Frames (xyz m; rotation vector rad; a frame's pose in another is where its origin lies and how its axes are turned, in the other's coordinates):
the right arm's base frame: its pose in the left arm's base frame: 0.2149 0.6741 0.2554 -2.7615 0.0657 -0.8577
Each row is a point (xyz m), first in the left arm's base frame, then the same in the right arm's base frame.
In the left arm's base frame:
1: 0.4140 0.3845 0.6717
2: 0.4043 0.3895 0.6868
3: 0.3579 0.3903 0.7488
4: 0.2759 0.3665 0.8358
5: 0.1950 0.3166 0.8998
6: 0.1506 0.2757 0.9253
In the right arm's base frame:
1: 0.4277 0.1829 -0.2836
2: 0.4275 0.1740 -0.3000
3: 0.4233 0.1564 -0.3753
4: 0.4063 0.1553 -0.4960
5: 0.3806 0.1852 -0.6036
6: 0.3628 0.2171 -0.6579

